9 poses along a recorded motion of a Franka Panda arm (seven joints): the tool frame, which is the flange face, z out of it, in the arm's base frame.
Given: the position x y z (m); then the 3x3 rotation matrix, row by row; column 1 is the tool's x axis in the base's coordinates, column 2 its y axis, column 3 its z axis. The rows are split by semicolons.
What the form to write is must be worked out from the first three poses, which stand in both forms.
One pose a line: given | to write
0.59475 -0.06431 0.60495; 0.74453 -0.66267 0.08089; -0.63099 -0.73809 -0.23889; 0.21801 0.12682 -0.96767 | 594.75 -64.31 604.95; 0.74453 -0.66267 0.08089; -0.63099 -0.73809 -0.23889; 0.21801 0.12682 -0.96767
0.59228 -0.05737 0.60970; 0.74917 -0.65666 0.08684; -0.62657 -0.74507 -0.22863; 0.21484 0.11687 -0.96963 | 592.28 -57.37 609.70; 0.74917 -0.65666 0.08684; -0.62657 -0.74507 -0.22863; 0.21484 0.11687 -0.96963
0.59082 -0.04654 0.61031; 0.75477 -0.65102 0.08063; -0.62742 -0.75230 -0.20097; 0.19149 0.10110 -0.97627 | 590.82 -46.54 610.31; 0.75477 -0.65102 0.08063; -0.62742 -0.75230 -0.20097; 0.19149 0.10110 -0.97627
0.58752 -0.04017 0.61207; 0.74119 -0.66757 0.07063; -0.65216 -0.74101 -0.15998; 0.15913 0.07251 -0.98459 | 587.52 -40.17 612.07; 0.74119 -0.66757 0.07063; -0.65216 -0.74101 -0.15998; 0.15913 0.07251 -0.98459
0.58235 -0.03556 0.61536; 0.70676 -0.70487 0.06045; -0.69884 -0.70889 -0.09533; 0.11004 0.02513 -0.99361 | 582.35 -35.56 615.36; 0.70676 -0.70487 0.06045; -0.69884 -0.70889 -0.09533; 0.11004 0.02513 -0.99361
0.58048 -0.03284 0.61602; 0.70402 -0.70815 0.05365; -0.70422 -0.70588 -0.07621; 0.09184 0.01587 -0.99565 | 580.48 -32.84 616.02; 0.70402 -0.70815 0.05365; -0.70422 -0.70588 -0.07621; 0.09184 0.01587 -0.99565
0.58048 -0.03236 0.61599; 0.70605 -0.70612 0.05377; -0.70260 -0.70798 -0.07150; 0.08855 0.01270 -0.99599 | 580.48 -32.36 615.99; 0.70605 -0.70612 0.05377; -0.70260 -0.70798 -0.07150; 0.08855 0.01270 -0.99599
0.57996 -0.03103 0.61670; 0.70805 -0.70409 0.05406; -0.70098 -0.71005 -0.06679; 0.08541 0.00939 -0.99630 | 579.96 -31.03 616.70; 0.70805 -0.70409 0.05406; -0.70098 -0.71005 -0.06679; 0.08541 0.00939 -0.99630
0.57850 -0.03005 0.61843; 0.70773 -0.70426 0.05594; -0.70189 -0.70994 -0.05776; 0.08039 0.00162 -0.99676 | 578.50 -30.05 618.43; 0.70773 -0.70426 0.05594; -0.70189 -0.70994 -0.05776; 0.08039 0.00162 -0.99676
